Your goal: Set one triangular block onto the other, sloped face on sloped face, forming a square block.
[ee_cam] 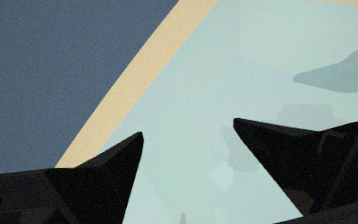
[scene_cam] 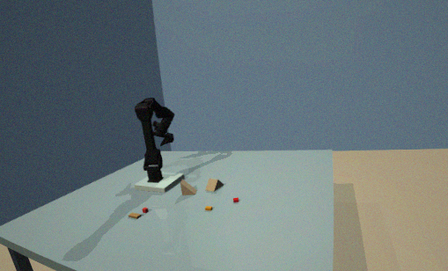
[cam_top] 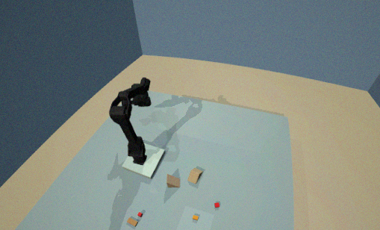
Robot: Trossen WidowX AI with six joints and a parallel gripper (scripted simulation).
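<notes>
My gripper tip is 49 cm short of the triangular block, 31 cm to the left of it and 13 cm above it. The rest, counted from my gripper tip: orange cube 54 cm ahead, 53 cm to the right, 15 cm below; then flat tan piece 26 cm ahead, 62 cm to the right, 15 cm below.
</notes>
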